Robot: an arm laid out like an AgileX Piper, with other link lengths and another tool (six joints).
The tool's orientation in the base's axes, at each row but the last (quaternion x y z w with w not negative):
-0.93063 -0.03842 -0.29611 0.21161
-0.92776 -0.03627 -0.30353 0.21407
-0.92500 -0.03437 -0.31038 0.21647
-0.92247 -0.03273 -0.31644 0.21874
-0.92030 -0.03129 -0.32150 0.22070
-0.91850 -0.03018 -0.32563 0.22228
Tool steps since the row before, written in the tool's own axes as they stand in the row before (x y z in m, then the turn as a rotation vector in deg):
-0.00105 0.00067 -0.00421 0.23 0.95 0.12
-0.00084 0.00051 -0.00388 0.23 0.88 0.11
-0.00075 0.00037 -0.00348 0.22 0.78 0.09
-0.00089 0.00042 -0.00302 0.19 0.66 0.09
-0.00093 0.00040 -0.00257 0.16 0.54 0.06
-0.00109 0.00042 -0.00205 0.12 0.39 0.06
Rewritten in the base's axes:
-0.00298 -0.00231 0.00225 0.44 -0.82 -0.31
-0.00271 -0.00204 0.00213 0.42 -0.77 -0.28
-0.00248 -0.00175 0.00190 0.38 -0.68 -0.23
-0.00235 -0.00159 0.00143 0.33 -0.57 -0.20
-0.00214 -0.00138 0.00107 0.27 -0.47 -0.15
-0.00197 -0.00116 0.00058 0.21 -0.34 -0.12

